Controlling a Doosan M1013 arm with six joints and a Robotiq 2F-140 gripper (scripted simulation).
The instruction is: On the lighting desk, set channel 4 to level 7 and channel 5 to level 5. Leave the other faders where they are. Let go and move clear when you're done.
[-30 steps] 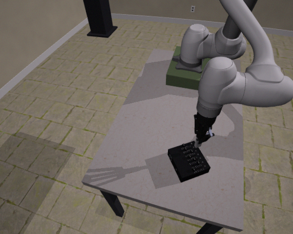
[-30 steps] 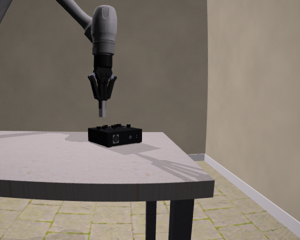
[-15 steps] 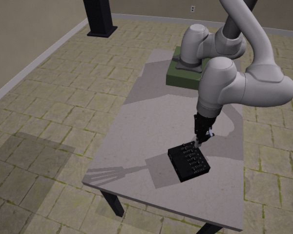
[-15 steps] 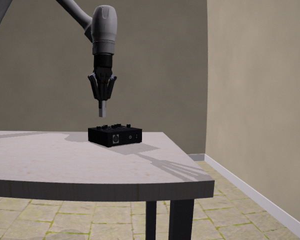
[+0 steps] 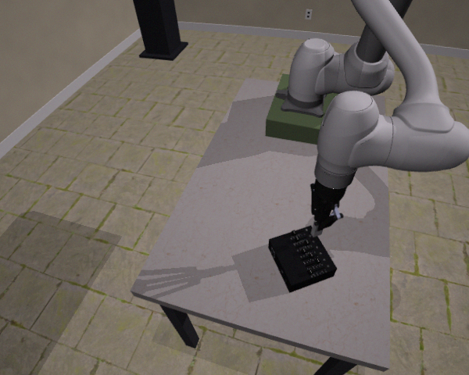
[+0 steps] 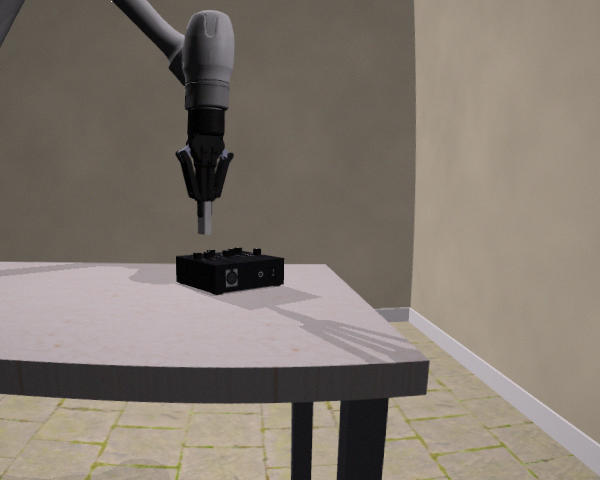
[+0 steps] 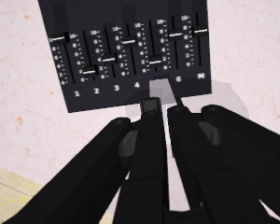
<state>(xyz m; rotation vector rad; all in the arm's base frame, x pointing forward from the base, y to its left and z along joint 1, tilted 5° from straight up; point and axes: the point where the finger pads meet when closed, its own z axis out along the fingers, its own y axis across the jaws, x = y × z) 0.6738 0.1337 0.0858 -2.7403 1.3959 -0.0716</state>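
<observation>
Now: the channel 5 fader cap 7 cm below my hand, 2 cm to the right of it and 1 cm ahead of it. The rest, counted from my hand: channel 6 fader cap (7 cm below, 5 cm to the right, 1 cm ahead); then channel 4 fader cap (7 cm below, 5 cm ahead, 2 cm to the right); then channel 3 fader cap (7 cm below, 6 cm ahead).
</observation>
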